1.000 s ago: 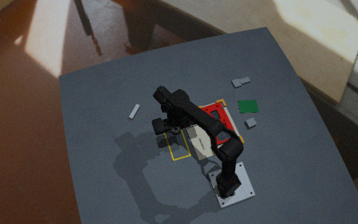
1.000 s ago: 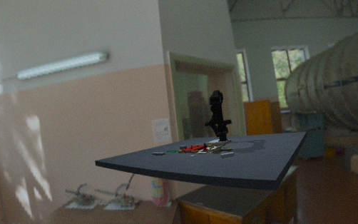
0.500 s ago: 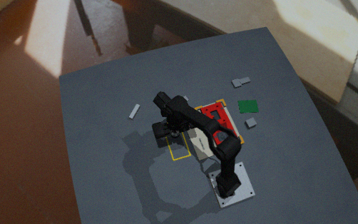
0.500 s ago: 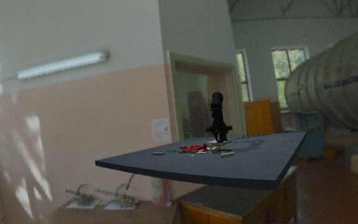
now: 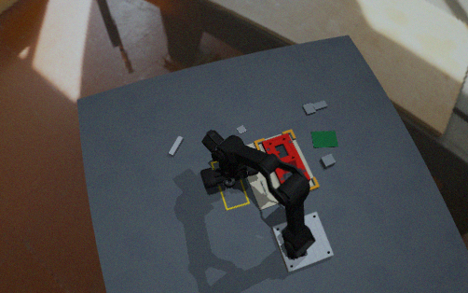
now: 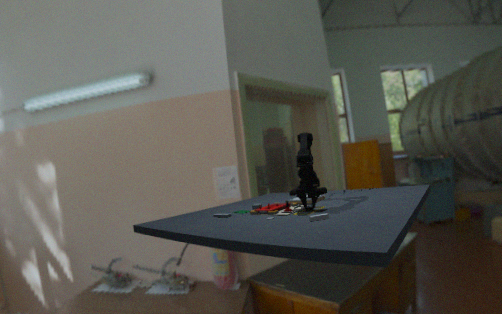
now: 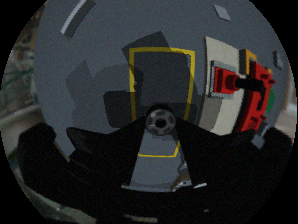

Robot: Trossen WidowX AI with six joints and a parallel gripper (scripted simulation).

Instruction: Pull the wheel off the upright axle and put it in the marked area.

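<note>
Right now the wheel is right at my gripper tip. The rest, counted from my gripper tip: green tile 10 cm ahead, 39 cm to the right, 1 cm below; then grey block 17 cm ahead, 17 cm to the left.
</note>
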